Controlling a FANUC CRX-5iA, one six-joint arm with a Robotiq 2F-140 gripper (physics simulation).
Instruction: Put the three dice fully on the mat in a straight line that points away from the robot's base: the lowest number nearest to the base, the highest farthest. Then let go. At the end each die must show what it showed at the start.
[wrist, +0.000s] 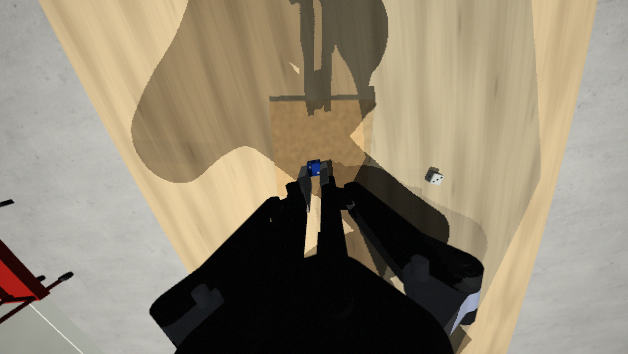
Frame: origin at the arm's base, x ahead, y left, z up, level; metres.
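Seen in the pictures: gripper, fingertip midpoint: (316, 174).
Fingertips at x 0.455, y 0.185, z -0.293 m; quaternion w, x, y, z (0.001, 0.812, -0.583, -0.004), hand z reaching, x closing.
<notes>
Pixels of each thing's top centre, then the offset from my fingertips to it. Level surfaces: height alone.
- blue die, top centre: (314, 170) 0.009 m ahead, 0.003 m left, 0.011 m up
- brown mat, top centre: (321, 152) 0.017 m ahead, 0.004 m right, 0.050 m down
- white die, top centre: (437, 179) 0.001 m ahead, 0.176 m right, 0.037 m down
- wooden table, surface height: 0.054 m down
My gripper (316, 174) is shut on a blue die (314, 168), with light pips on the face turned up to the camera. In this view the die and fingertips overlap the lower part of the brown mat (320, 132); how high they are above it is hard to tell. A white die (435, 177) lies on the table to the right of the mat, with dark pips on its bright face. The third die does not show; the fingers and gripper body hide the lower part of the mat.
The wooden table (450, 90) carries broad shadows of the arm, some across the mat. Its left and right edges border a grey floor (75, 175). A red object (15, 275) with dark bars stands at the lower left, off the table.
</notes>
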